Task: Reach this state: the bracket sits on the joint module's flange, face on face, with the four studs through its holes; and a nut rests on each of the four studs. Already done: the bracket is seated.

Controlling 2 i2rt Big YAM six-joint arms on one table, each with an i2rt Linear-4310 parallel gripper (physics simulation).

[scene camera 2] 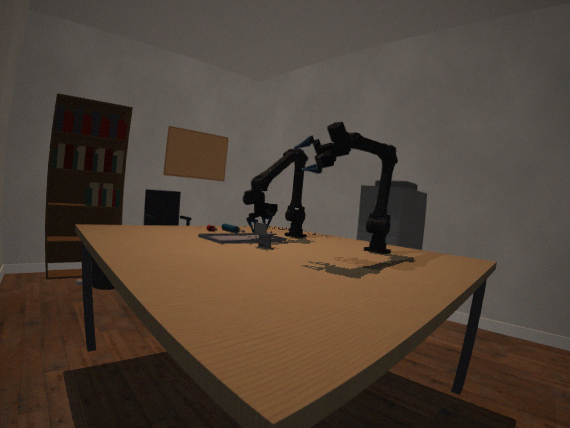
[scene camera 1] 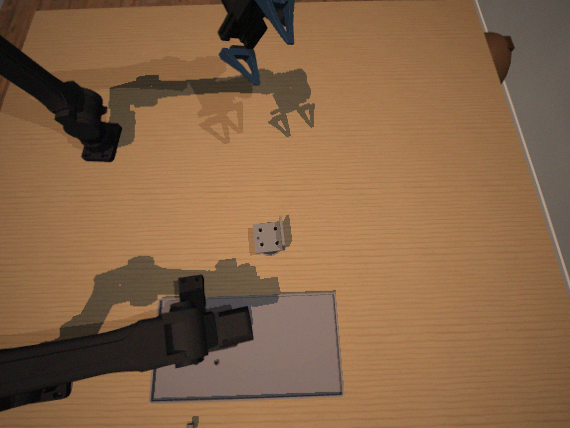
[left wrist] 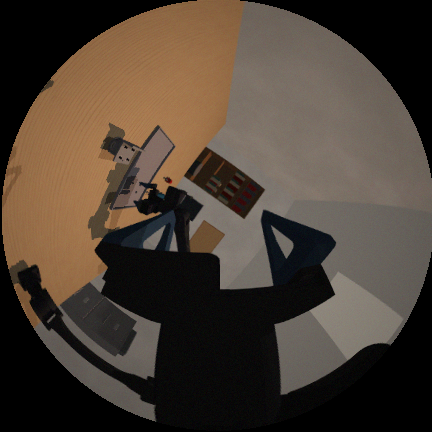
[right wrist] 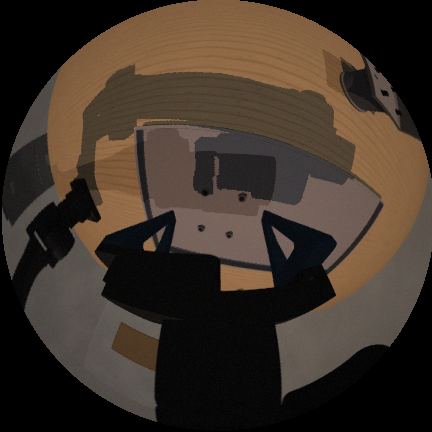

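Seen in the pictures: left gripper, fingertip midpoint: (scene camera 2: 298, 158) (scene camera 1: 272, 66) (left wrist: 217, 214); right gripper, fingertip midpoint: (left wrist: 136, 191) (right wrist: 218, 214); left arm's base, link origin: (scene camera 2: 377, 251) (scene camera 1: 103, 143); right arm's base, link origin: (scene camera 2: 295, 236) (right wrist: 85, 199).
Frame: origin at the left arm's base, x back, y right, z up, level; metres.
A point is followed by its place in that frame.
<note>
The grey bracket (scene camera 1: 268, 237) {x -0.504, y 0.273, z 0.066 m} sits on the joint module in the middle of the table, its four holes facing up. It also shows in the right wrist view (right wrist: 379, 95) and the left wrist view (left wrist: 125, 152) {x -0.504, y 0.271, z 0.065 m}. Several small dark nuts (right wrist: 217, 213) {x -0.377, y 0.522, z 0.004 m} lie on the grey tray (scene camera 1: 257, 345) {x -0.492, y 0.513, z 0.004 m}. My right gripper (right wrist: 218, 214) {x -0.377, y 0.495, z 0.044 m} is open and empty, and hovers low over the tray with two of the nuts between its fingers' line. The arm hides it in scene camera 1. My left gripper (scene camera 1: 262, 43) is open and empty, held high at the far end of the table.
An arm base (scene camera 1: 98, 143) {x -0.021, y 0.030, z 0.048 m} stands on the table at the left. A small part (scene camera 1: 194, 419) {x -0.371, y 0.673, z 0.015 m} lies below the tray near the table edge. A red item (scene camera 2: 211, 228) {x -0.514, y 0.807, z 0.019 m} and a blue item (scene camera 2: 230, 228) {x -0.392, y 0.791, z 0.022 m} lie beyond the tray.
</note>
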